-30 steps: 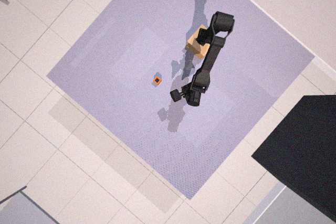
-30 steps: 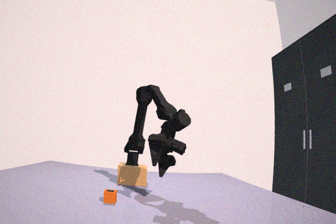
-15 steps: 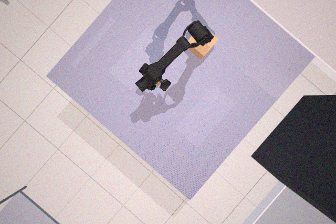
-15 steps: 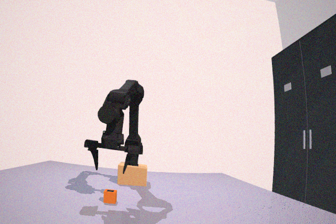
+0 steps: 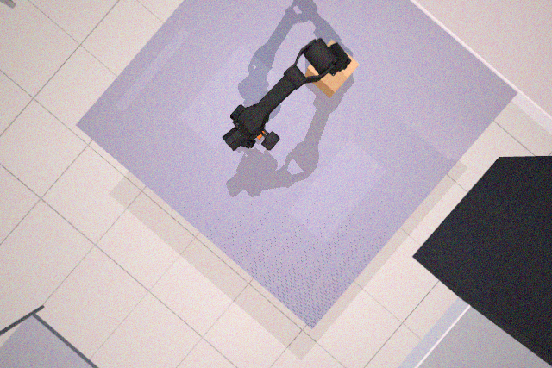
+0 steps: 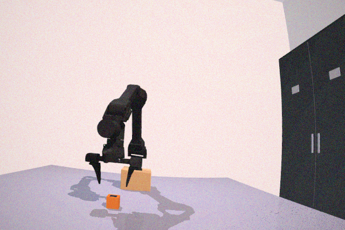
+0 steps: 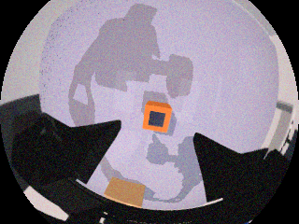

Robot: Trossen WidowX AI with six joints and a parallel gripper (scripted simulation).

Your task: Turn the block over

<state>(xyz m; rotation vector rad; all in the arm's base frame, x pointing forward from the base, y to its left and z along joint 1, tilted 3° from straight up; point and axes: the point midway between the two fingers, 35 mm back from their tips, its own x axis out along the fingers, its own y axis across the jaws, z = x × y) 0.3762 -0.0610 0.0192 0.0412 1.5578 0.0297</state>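
Now: the block 50 mm below my gripper tip.
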